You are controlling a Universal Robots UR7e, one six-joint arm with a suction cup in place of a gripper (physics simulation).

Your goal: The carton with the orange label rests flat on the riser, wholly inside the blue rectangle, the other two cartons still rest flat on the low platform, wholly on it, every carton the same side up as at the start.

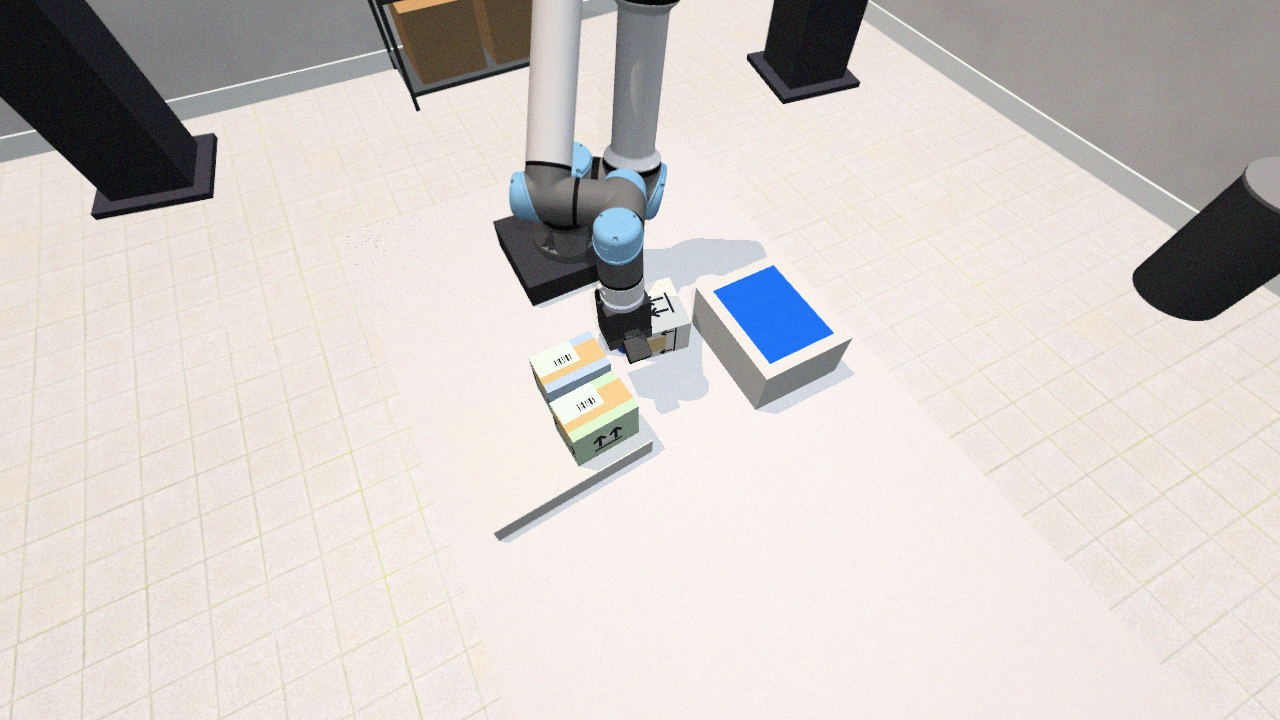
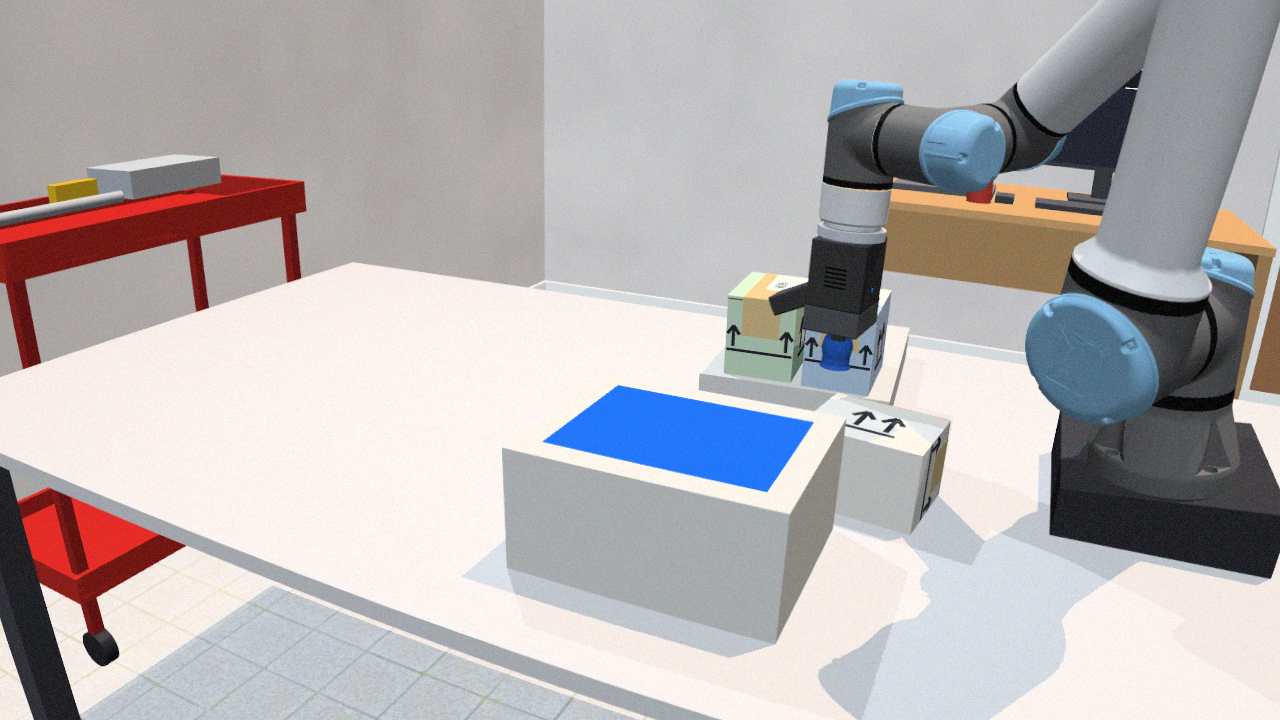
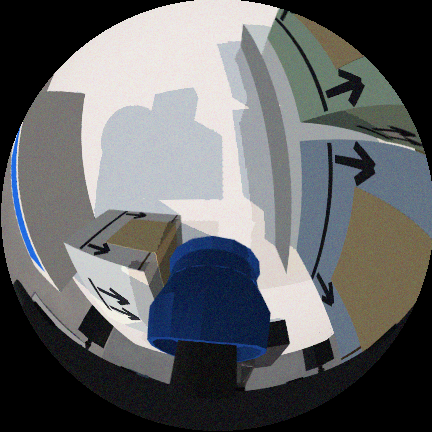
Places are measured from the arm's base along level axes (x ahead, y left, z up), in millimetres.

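Pixels of known places: hand, tool point: (image 2: pixel 834 365) (image 3: pixel 213 274); arm's base, link origin: (image 1: pixel 566 237) (image 2: pixel 1159 463).
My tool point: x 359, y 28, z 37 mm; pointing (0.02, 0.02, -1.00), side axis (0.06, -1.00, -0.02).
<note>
For each thing: its top centre in the pictures, then the offset to it from my tool point. Level surfaces: height alone.
- pale carton, top centre: (image 2: pixel 876 421) (image 3: pixel 117 304) (image 1: pixel 656 305) dx -85, dy +95, dz -14 mm
- low platform, top centre: (image 3: pixel 391 147) (image 2: pixel 814 348) (image 1: pixel 546 432) dx +101, dy -193, dz -54 mm
- green carton, top centre: (image 2: pixel 773 286) (image 1: pixel 593 404) dx +129, dy -101, dz +50 mm
- light-blue carton, top centre: (image 2: pixel 851 297) (image 1: pixel 569 360) dx +29, dy -117, dz +50 mm
- riser, top centre: (image 2: pixel 683 432) (image 1: pixel 771 311) dx +28, dy +296, dz +18 mm
- bare blue rectangle, top centre: (image 2: pixel 683 432) (image 1: pixel 771 311) dx +28, dy +296, dz +18 mm
- table, surface height: dz -102 mm
My suction gripper (image 1: pixel 622 349) (image 2: pixel 836 354) (image 3: pixel 209 295) points down with its blue cup bare; no carton is on it. It hangs between a pale carton (image 1: pixel 680 334) (image 2: pixel 872 483) (image 3: pixel 140 287) and the low platform (image 1: pixel 572 494) (image 2: pixel 760 386) (image 3: pixel 270 125). The pale carton lies on its side on the table, arrows on its upper face; its orange label does not show. A green carton (image 1: pixel 608 432) (image 2: pixel 760 365) (image 3: pixel 300 75) and a light-blue carton (image 1: pixel 572 362) (image 2: pixel 859 382) (image 3: pixel 310 200) stand upright on the platform. The riser (image 1: pixel 805 367) (image 2: pixel 644 537) (image 3: pixel 55 150) carries the bare blue rectangle (image 1: pixel 774 313) (image 2: pixel 680 438).
The pale carton is close beside the riser; whether they touch is unclear. The black robot base (image 1: pixel 546 277) (image 2: pixel 1154 528) stands behind it. A red cart (image 2: pixel 152 228) and a wooden desk (image 2: pixel 966 250) stand beyond the table (image 1: pixel 760 555) (image 2: pixel 313 402).
</note>
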